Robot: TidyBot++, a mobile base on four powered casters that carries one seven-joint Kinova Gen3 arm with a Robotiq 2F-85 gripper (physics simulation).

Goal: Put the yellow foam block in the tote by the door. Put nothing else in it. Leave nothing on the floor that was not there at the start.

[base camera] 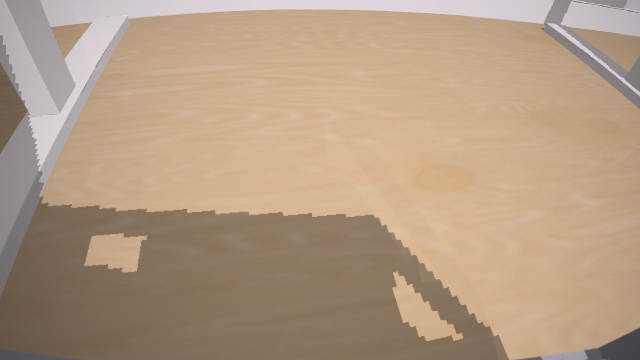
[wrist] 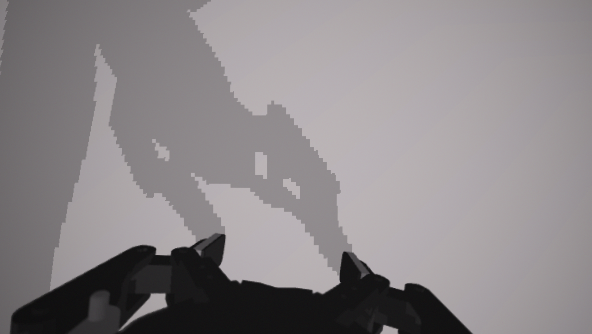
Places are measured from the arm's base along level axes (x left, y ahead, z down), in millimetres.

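Where they show: gripper, fingertip midpoint: [wrist: 282,256].
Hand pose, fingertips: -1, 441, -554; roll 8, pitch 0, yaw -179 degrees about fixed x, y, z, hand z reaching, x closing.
Each offset is from my fingertips to the top centre of the thing, as dx, dy, dz. "spot": to the spot under its first point. Level surfaces: height alone.
My gripper [wrist: 282,256] is open, its two dark fingertips wide apart at the bottom of the wrist view. Beyond them is a plain pale grey surface; I cannot tell from this view whether it is a table top or a wall. The shadow of the gripper and arm [wrist: 200,125] falls across it and runs down close to both fingertips. The yellow foam block does not show in either view. The tote and the door do not show either.
In the base camera view, a white table foot {spot: +394, +258, +925} [base camera: 95,55] with an upright leg {spot: +371, +86, +831} [base camera: 37,55] stands on the wooden floor {dz +950} [base camera: 300,150] at left. Another foot {spot: -773, +417, +935} [base camera: 590,60] is at upper right. A white wall [base camera: 320,4] runs along the back. A broad shadow [base camera: 250,280] covers the near floor.
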